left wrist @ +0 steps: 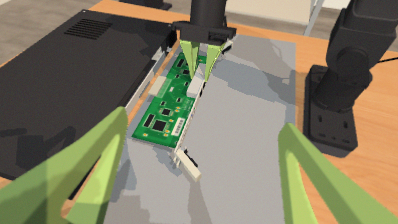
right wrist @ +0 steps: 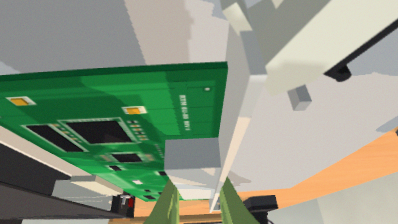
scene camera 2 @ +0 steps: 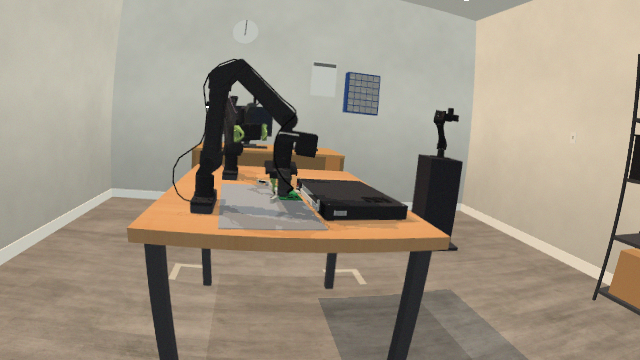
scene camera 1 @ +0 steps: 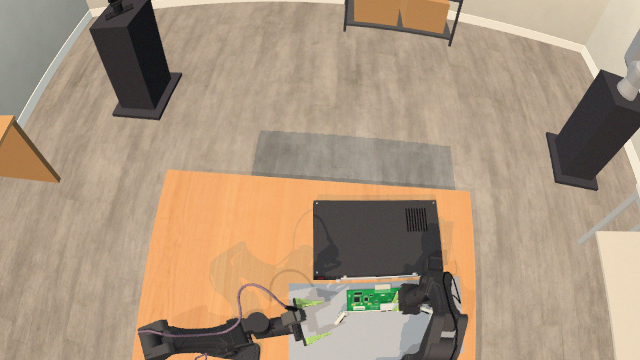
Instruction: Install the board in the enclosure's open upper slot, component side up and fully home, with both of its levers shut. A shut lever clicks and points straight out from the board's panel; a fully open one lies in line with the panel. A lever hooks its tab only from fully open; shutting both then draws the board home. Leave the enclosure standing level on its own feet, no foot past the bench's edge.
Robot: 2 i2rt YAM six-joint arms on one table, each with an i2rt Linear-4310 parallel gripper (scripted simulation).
Scene:
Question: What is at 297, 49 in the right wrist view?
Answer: A pale lever.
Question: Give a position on a black enclosure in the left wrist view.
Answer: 66, 83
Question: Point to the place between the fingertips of the right gripper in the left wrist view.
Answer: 199, 80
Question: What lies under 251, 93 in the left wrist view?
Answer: A grey mat.

